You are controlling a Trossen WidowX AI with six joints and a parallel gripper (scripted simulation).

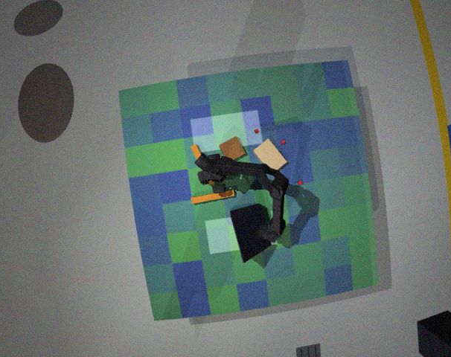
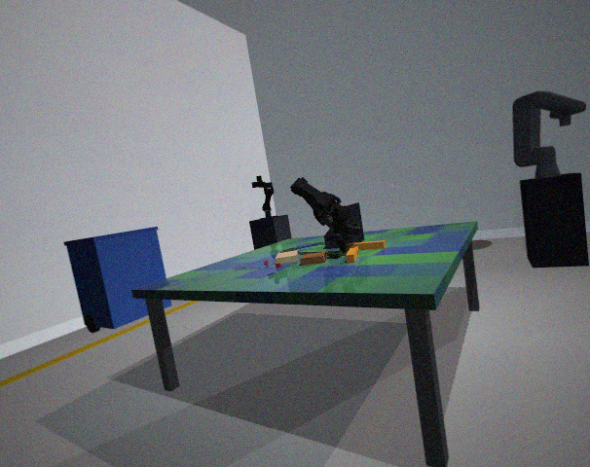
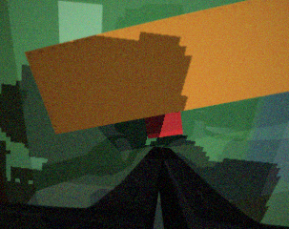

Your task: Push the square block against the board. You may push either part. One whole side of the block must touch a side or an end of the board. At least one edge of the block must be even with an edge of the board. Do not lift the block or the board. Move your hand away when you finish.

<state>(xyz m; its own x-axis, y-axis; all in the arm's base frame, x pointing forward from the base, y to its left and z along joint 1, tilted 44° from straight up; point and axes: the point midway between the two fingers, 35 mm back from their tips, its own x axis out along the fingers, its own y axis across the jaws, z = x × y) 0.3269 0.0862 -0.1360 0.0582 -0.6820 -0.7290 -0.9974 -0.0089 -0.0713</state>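
The tan block is 280 mm to the right of my gripper tip, 30 mm ahead of it and 10 mm above it. Round my gripper tip: brown square block 110 mm ahead, 100 mm to the right, 10 mm above.
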